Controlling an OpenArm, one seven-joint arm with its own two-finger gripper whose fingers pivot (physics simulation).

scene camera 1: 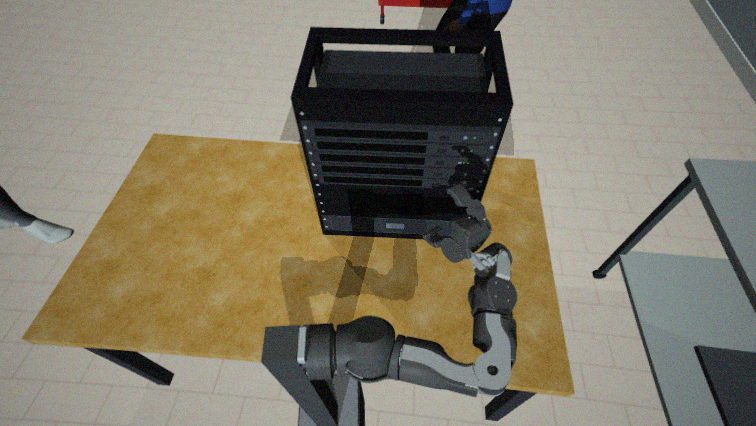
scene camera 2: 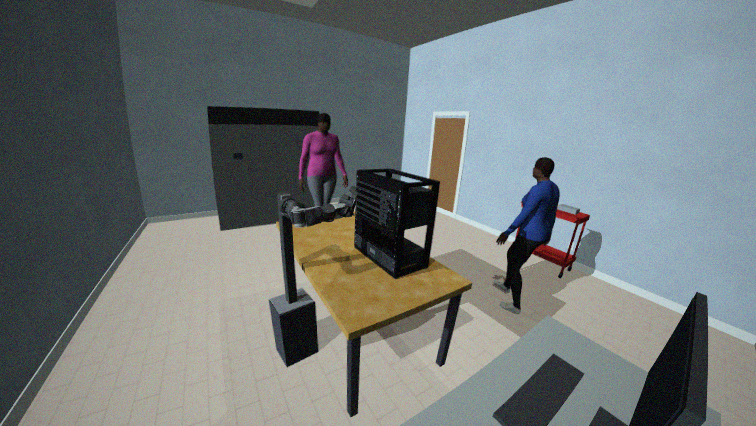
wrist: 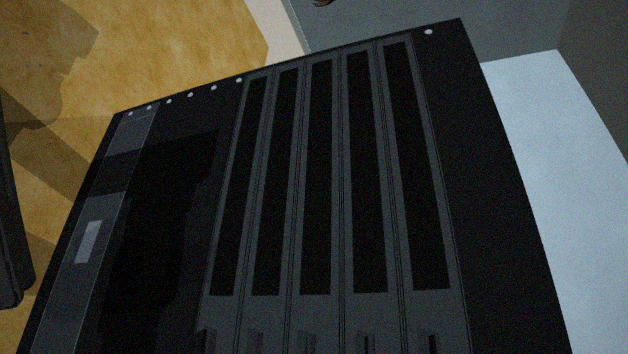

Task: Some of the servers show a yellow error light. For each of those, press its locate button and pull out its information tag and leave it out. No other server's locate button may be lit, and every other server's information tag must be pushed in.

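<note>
A black rack (scene camera 1: 396,105) (scene camera 2: 431,227) (wrist: 485,200) holds several servers, stacked from the top server (scene camera 1: 370,134) (wrist: 413,165) to the lowest one (scene camera 1: 372,179) (wrist: 240,185). Small green lights show at the right of the upper servers in scene camera 1. The arm's shadow darkens that side, and I cannot make out a yellow light, a lit locate button or the tags' positions. My gripper (scene camera 1: 440,212) is open and empty, in front of the rack's lower right. In the wrist view, part of one finger shows at the left edge, and the servers' light ends lie below the frame.
The rack stands on a wooden table (scene camera 1: 211,238) (scene camera 2: 380,301). A grey desk (scene camera 1: 671,296) (scene camera 2: 550,333) with a monitor (scene camera 2: 671,365) is to the right. A person in pink (scene camera 2: 321,156) is beyond the table. A person in blue (scene camera 2: 542,211) is near a red cart (scene camera 2: 575,217) behind the rack.
</note>
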